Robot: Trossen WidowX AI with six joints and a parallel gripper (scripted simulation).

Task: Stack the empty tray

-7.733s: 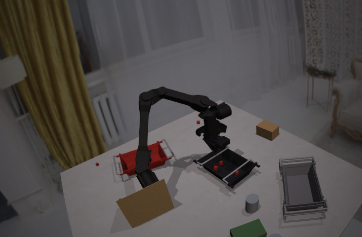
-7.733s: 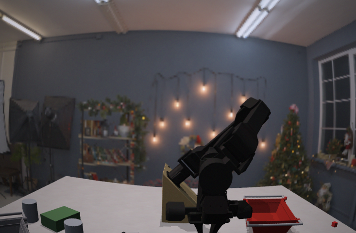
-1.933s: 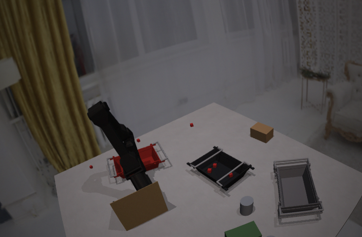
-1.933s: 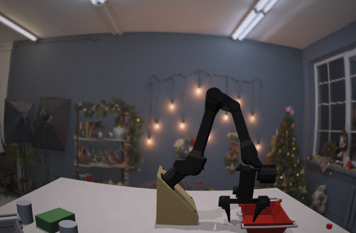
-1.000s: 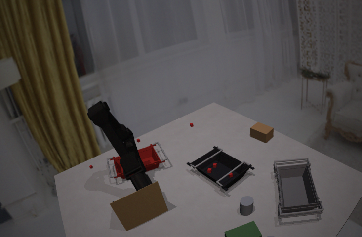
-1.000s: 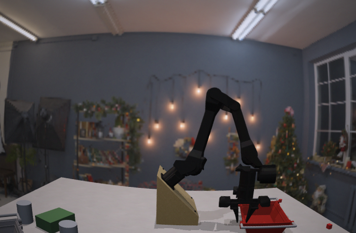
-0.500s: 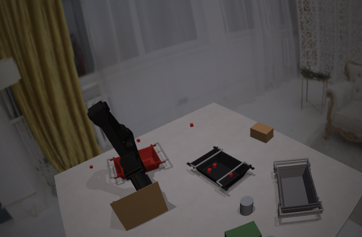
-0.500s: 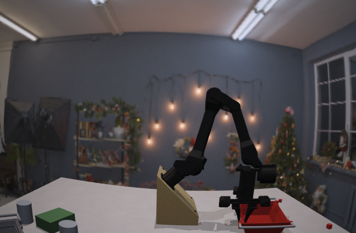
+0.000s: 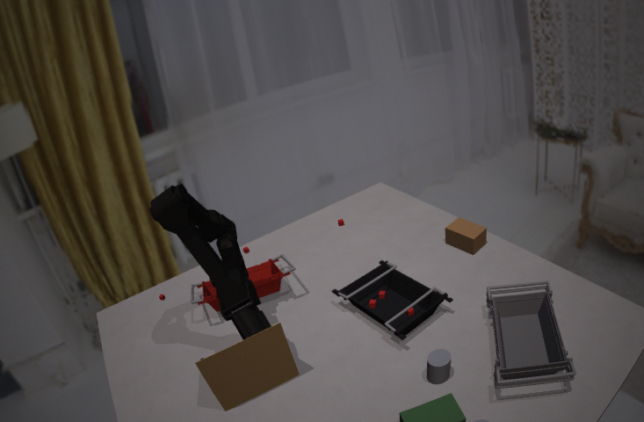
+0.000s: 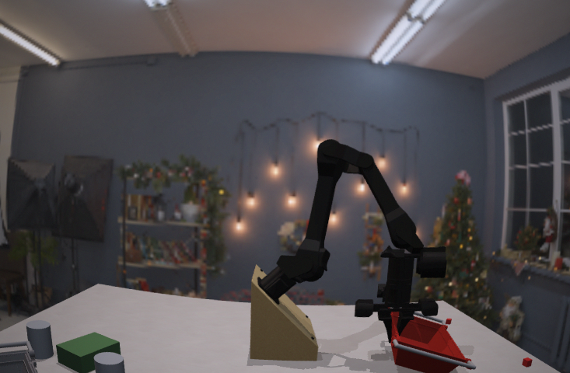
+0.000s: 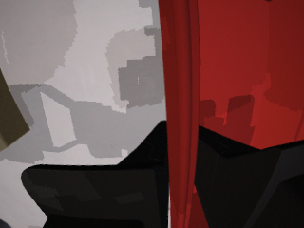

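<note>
My gripper tip is 7 cm to the right of the red tray, 2 cm short of it and 1 cm below it. The rest, counted from my gripper tip: tan box: 66 cm ahead, 27 cm to the right, 2 cm below; then green block: 66 cm to the right, 7 cm ahead, 3 cm below.
</note>
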